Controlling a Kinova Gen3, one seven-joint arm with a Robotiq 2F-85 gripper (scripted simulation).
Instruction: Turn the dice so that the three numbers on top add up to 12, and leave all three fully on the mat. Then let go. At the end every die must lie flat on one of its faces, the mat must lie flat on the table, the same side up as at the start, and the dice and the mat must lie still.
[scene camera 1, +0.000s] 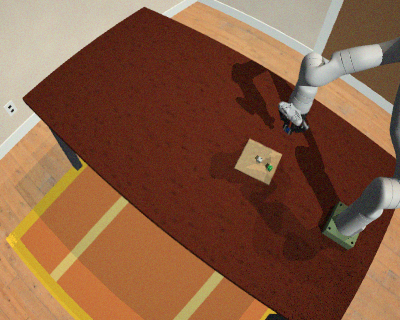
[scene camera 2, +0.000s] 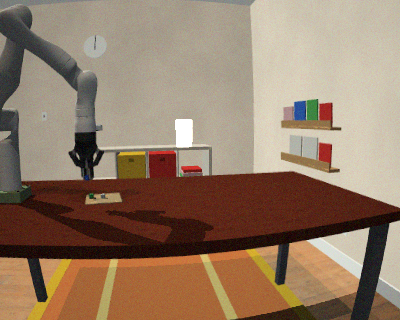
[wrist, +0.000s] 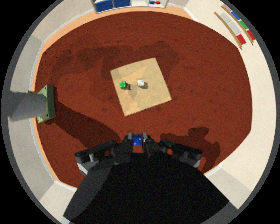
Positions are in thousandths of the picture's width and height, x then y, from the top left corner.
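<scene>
I can see my gripper (scene camera 2: 219, 558), and the wrist view (wrist: 491, 614) shows the gripper too. There is also a mat (scene camera 1: 619, 511), and I find this mat in the wrist view (wrist: 473, 440) as well.
</scene>
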